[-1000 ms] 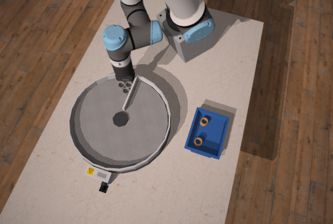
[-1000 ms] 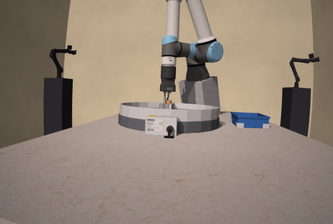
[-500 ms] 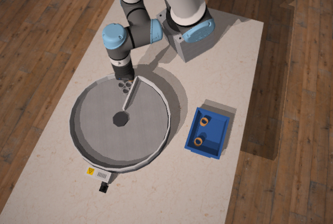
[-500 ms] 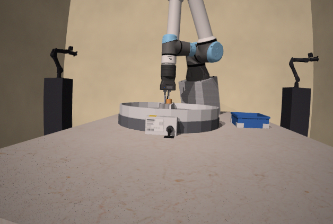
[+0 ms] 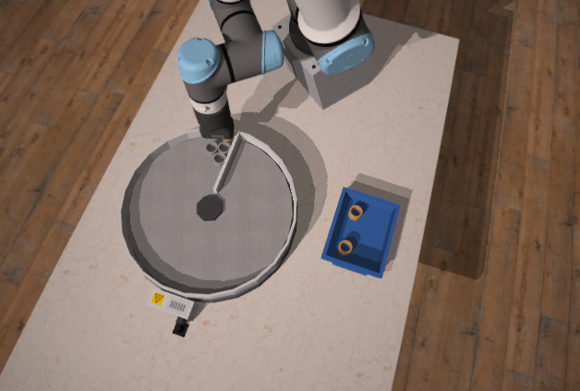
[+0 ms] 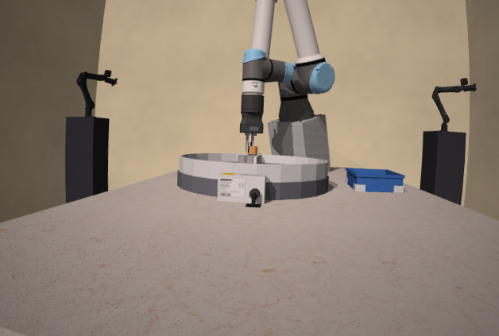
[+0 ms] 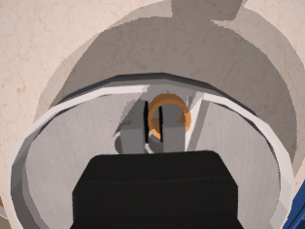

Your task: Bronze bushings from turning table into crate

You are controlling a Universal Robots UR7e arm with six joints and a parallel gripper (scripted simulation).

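Now: hand 140 mm short of the blue crate, 390 mm to the right of it and 80 mm above it. Also, from my hand: grey turning table: 190 mm ahead, 20 mm to the left, 50 mm below.
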